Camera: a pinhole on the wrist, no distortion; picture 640 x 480 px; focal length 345.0 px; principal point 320.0 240.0 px. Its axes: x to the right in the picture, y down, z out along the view. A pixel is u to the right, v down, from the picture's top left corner.
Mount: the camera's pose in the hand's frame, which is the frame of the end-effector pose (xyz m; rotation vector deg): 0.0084 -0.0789 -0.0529 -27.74 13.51 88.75
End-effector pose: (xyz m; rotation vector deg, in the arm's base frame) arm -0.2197 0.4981 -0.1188 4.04 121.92 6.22
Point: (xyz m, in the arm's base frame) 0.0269 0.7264 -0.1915
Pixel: 427.8 236.0
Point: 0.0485 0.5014 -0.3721
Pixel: 202.6 125.4
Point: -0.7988 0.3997 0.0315
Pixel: behind the camera
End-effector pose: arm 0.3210 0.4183 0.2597 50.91 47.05 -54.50
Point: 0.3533 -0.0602 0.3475
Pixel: 130.7 119.3
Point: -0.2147 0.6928 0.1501
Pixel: behind the camera
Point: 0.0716 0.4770 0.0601
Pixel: behind the camera
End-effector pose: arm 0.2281 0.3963 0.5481 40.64 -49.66 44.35
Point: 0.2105 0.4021 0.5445
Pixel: 551.5 257.0
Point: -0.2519 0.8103 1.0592
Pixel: outside the picture
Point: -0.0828 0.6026 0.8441
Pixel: outside the picture
